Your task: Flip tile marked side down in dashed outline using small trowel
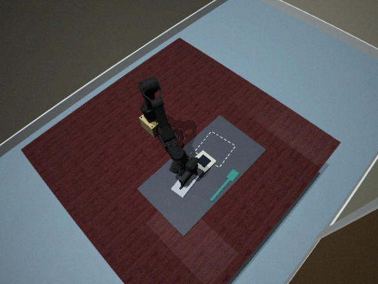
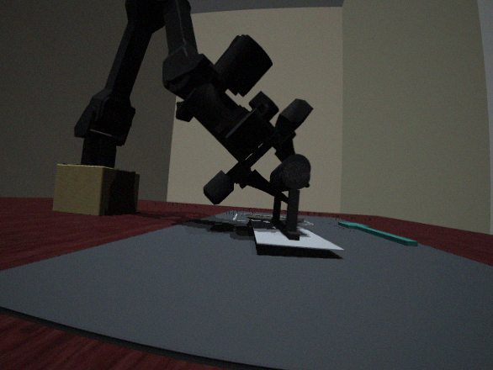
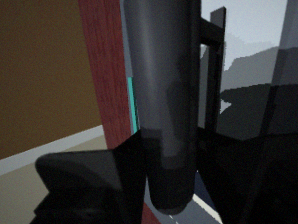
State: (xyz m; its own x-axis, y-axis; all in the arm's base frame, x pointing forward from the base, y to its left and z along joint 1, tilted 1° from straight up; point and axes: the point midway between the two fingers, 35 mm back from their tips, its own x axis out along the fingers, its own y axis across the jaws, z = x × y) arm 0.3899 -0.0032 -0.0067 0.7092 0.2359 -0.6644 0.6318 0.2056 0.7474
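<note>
Right now the tile is 50 mm behind my gripper tip, 90 mm to the left of it and 50 mm below it. The rest, counted from my gripper tip: grey mat: 20 mm behind, 70 mm to the left, 80 mm below; trowel: 30 mm behind, 10 mm to the right, 10 mm below; teal flat tool: 110 mm ahead, 120 mm to the left, 50 mm below.
</note>
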